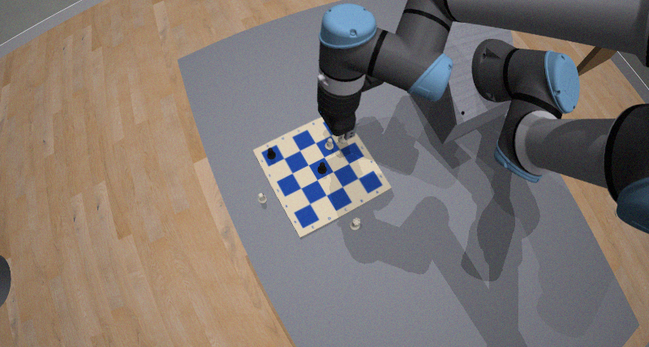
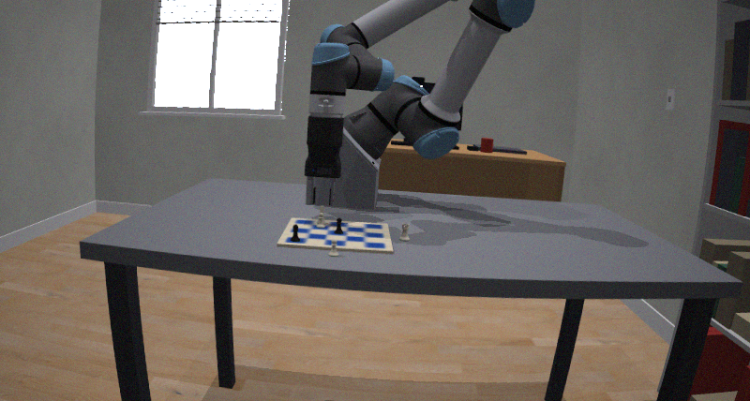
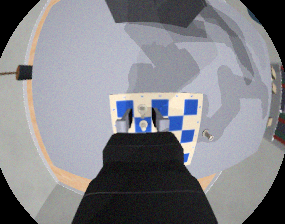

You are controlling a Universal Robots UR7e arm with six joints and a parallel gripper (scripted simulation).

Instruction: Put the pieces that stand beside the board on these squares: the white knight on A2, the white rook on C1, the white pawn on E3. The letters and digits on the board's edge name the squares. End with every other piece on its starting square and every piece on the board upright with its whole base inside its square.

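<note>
The white knight is 50 mm below my hand. From my hand the other things lie so: white rook: 70 mm ahead, 180 mm to the left, 50 mm below; chessboard: 70 mm ahead, 40 mm to the left, 60 mm below.
</note>
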